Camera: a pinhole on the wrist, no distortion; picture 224 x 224 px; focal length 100.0 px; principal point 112.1 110.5 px. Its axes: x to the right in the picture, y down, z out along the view. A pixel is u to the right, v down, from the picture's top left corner.
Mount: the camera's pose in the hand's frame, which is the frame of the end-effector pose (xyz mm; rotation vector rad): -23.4 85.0 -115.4 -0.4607 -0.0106 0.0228
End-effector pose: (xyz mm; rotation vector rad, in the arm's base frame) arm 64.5 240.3 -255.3 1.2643 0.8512 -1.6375
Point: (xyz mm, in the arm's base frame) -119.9 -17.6 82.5
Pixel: 52 16
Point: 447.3 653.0 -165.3
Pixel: behind the camera
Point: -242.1 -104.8 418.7
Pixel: 14 13
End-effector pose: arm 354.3 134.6 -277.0 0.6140 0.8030 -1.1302
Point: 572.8 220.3 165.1
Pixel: 29 109
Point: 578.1 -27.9 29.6
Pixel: 93 82
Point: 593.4 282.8 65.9
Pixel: 26 132
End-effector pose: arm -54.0 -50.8 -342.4 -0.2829 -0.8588 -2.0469
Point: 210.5 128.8 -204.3
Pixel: 59 103
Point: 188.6 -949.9 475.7
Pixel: outside the picture
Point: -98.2 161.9 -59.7
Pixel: 126 41
